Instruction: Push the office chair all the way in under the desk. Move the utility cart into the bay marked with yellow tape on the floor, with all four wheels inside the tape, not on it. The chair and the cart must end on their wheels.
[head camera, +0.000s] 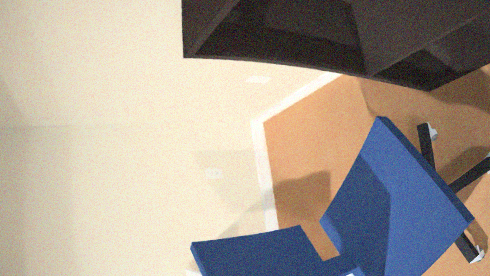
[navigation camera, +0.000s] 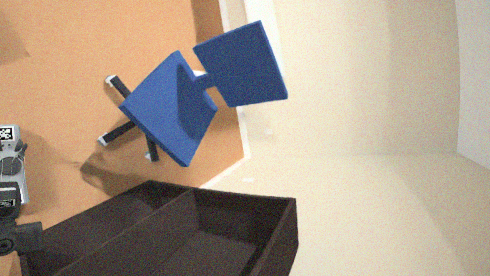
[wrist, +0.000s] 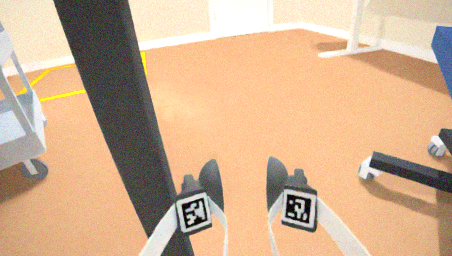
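Seen in the pictures: gripper, fingertip midpoint: (navigation camera: 9, 139) (wrist: 242, 176); robot's base, link origin: (navigation camera: 9, 164).
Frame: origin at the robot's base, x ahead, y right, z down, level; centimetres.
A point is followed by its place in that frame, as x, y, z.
Note:
The blue office chair (head camera: 400, 200) @(65.1, -14.4, -47.0) (navigation camera: 165, 110) @(61.5, -19.4, -47.0) stands on its wheels, its backrest towards the wall. In the wrist view part of its dark base (wrist: 415, 170) @(57.7, -35.2, -10.7) shows at right, apart from my fingers. My gripper (wrist: 242, 176) @(1.7, -9.4, -45.6) is open and empty, low above the floor; the navigation camera shows part of my wrist at its left edge. The white utility cart (wrist: 25, 147) @(-65.7, -68.6, -17.7) shows partly at the left of the wrist view, upright. The yellow tape (wrist: 62, 95) @(-106.7, -172.7, -0.1) lies behind it, partly hidden by a dark bar. A white desk leg (wrist: 355, 25) @(141.2, -189.5, -25.0) stands at upper right; the desk top does not show there.
A dark open shelf unit (head camera: 195, 25) @(68.6, 29.6, -106.0) (navigation camera: 287, 237) @(62.5, 35.2, -106.0) with compartments stands near the wall, close to the chair. A long dark bar (wrist: 115, 110) crosses the wrist view left of my fingers. A white door (wrist: 240, 15) @(65.7, -323.6, -25.9) is in the far wall.

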